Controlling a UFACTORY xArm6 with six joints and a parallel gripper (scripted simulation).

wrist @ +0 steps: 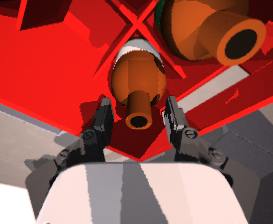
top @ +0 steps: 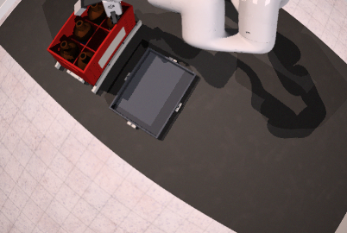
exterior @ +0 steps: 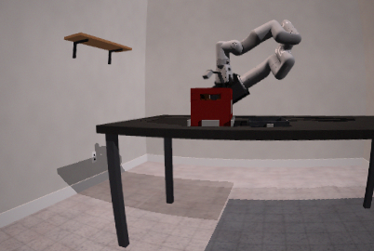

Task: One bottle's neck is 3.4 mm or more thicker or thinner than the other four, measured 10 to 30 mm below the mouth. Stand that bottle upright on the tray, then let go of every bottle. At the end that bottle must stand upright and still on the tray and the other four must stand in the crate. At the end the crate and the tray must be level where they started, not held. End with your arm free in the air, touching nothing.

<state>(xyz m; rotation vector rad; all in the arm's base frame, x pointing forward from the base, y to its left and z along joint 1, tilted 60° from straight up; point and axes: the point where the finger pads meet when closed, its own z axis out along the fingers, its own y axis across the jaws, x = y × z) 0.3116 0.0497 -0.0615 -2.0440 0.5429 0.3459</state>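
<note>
Now: hand 100 mm short of the red crate, 20 mm to the left of it and 70 mm above it. Also, from my hand: dark flat tray: 80 mm ahead, 260 mm to the left, 150 mm below.
</note>
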